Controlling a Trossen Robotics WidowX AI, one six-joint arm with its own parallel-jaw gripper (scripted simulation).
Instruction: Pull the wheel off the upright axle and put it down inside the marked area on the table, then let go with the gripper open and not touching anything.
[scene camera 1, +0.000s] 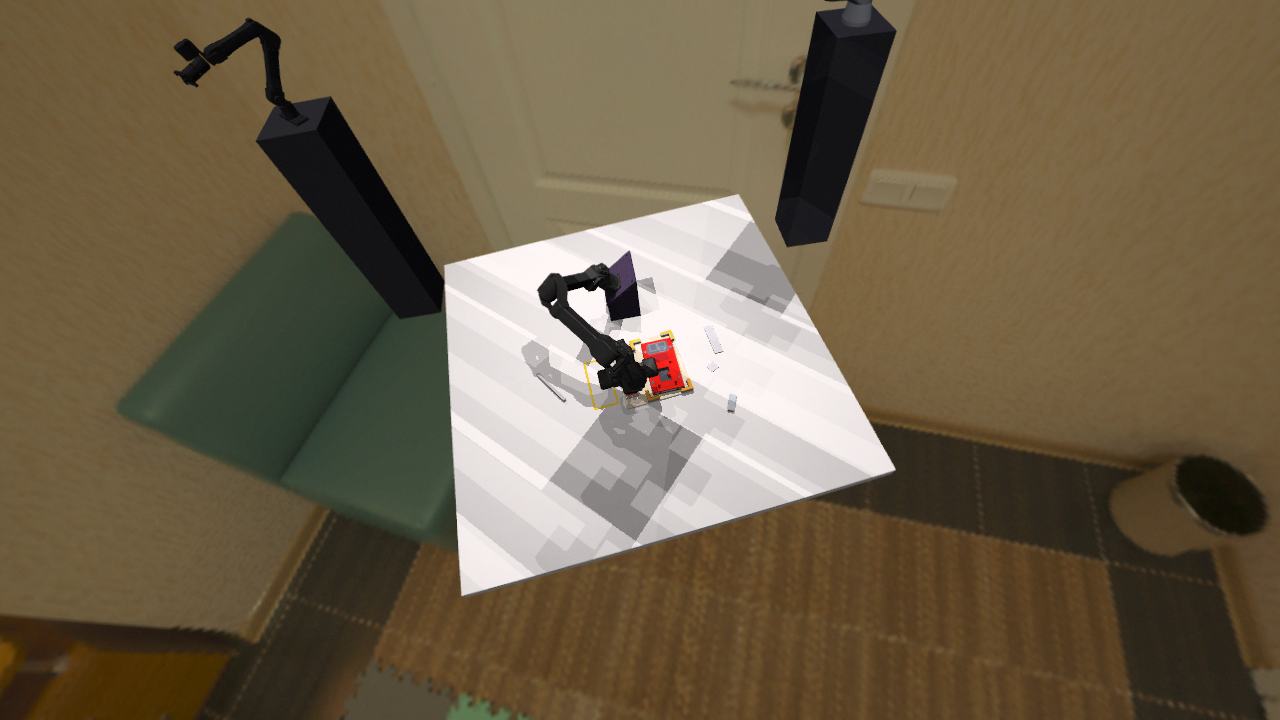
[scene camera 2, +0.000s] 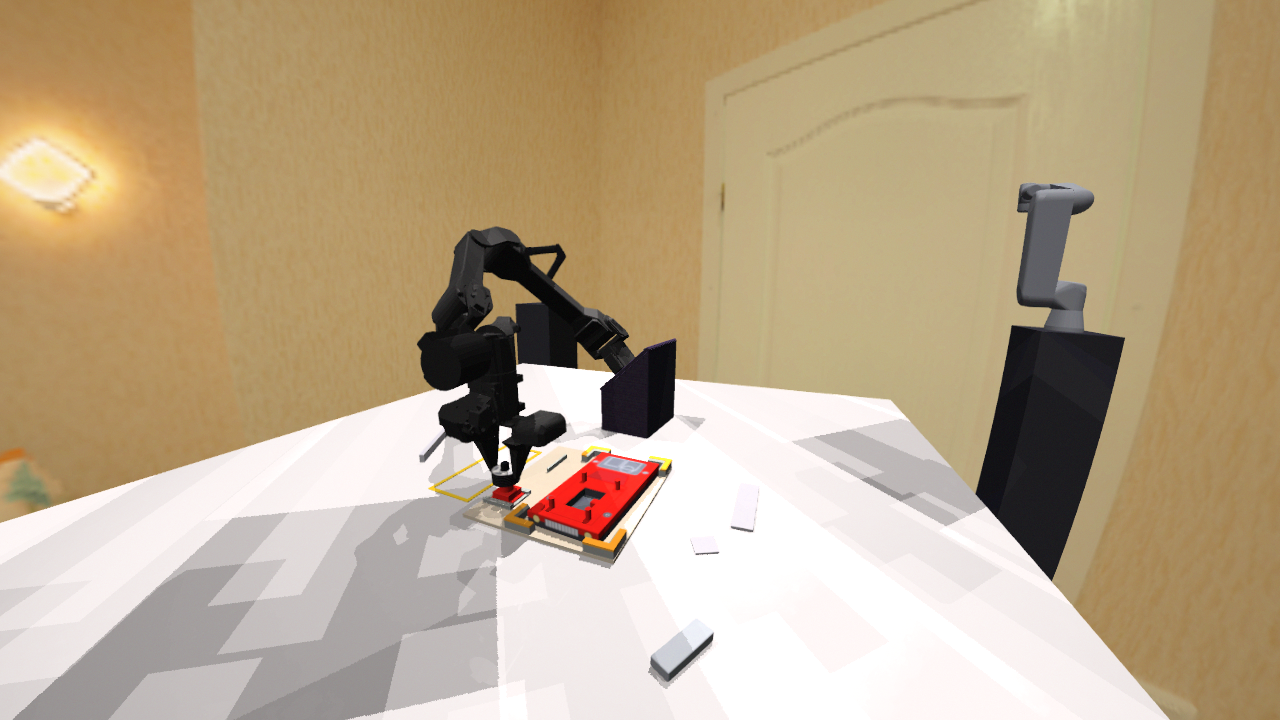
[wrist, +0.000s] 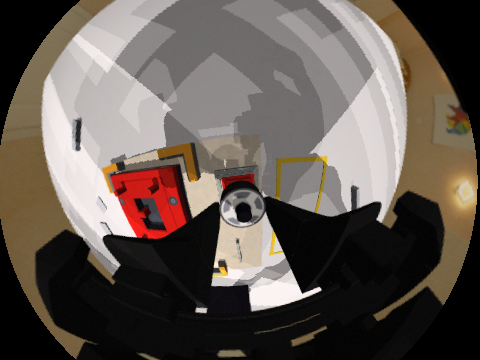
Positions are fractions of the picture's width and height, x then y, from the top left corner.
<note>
I see my gripper (scene camera 2: 0.39, 0.66).
My gripper also shows in the wrist view (wrist: 0.50, 0.57).
</note>
